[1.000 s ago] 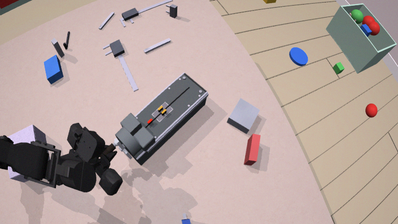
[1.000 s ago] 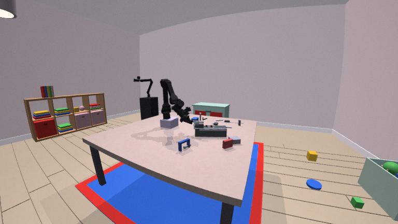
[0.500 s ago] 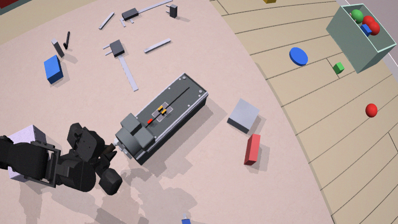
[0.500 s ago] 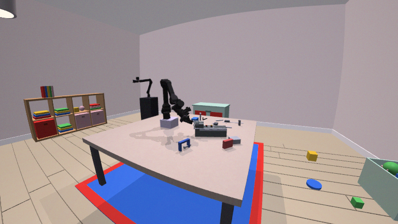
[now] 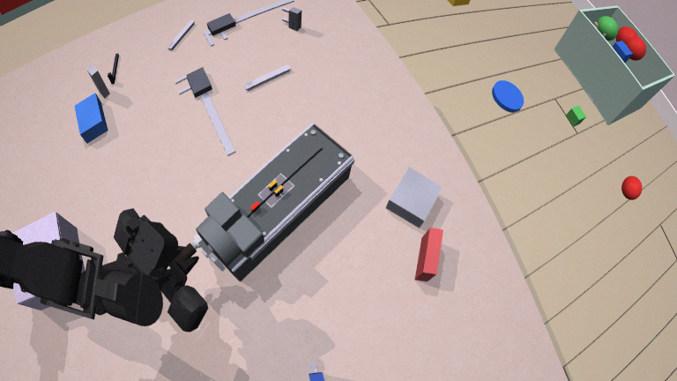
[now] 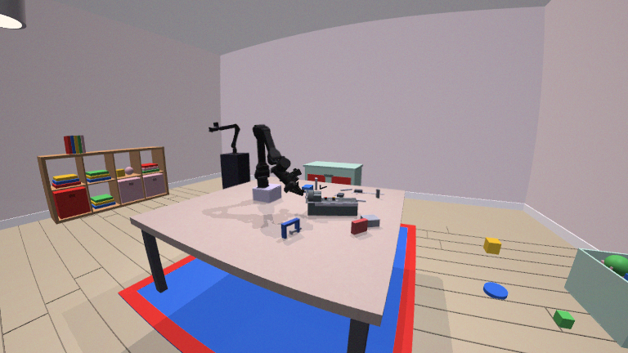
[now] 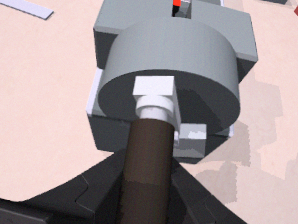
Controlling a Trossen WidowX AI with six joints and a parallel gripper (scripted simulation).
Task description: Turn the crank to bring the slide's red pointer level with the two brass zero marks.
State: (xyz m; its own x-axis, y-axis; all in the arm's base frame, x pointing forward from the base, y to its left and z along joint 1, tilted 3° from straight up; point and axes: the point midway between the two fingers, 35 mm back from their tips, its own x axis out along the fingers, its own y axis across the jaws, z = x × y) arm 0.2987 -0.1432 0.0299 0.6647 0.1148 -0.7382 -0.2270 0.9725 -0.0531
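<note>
The dark brown crank handle is 2 cm behind my gripper tip and 2 cm above it. From my gripper tip the other things lie so: red pointer: 12 cm ahead, 2 cm to the left, 1 cm below; red block: 32 cm ahead, 17 cm to the right, 7 cm below; grey block: 36 cm ahead, 8 cm to the right, 8 cm below.
</note>
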